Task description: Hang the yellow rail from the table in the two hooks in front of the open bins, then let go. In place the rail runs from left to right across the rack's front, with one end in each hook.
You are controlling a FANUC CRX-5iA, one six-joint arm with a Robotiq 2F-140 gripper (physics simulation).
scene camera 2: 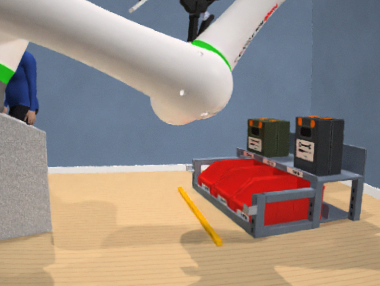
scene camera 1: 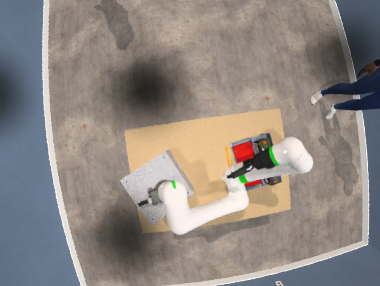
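Observation:
The yellow rail lies on the table in front of the rack, a little apart from it and running roughly along its front. The grey rack holds red open bins. Two small light hooks show at its front corners in scene camera 2: the far hook and the near hook, both without a rail. My gripper is open and empty, high above the rack's front area. In scene camera 2 it is cut off at the top edge and partly hidden behind my arm.
A green box and a dark grey box stand on the rack's upper shelf. The grey stone-like pedestal bears the arm on the table. My arm covers part of the rack from above. A person stands beyond.

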